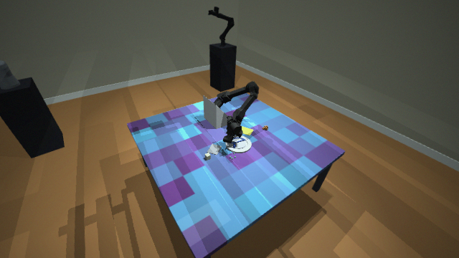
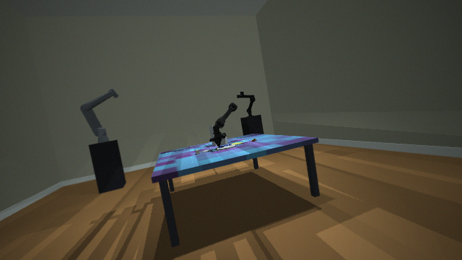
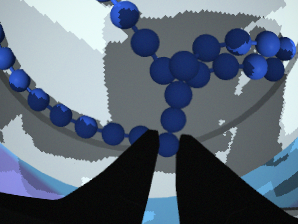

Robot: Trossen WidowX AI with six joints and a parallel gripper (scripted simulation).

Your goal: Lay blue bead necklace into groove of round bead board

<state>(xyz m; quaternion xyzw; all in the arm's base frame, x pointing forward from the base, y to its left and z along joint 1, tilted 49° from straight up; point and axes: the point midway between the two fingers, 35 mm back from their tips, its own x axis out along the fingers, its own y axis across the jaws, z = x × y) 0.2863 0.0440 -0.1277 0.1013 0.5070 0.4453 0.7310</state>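
The round white bead board is 50 mm to the left of my gripper tip, 40 mm ahead of it and 10 mm below it. Also, from my gripper tip: cream cube (220 mm to the right, 20 mm ahead); yellow patch (210 mm to the left, 60 mm behind, 20 mm below); flat grey square (130 mm to the right, 30 mm behind, 20 mm below).
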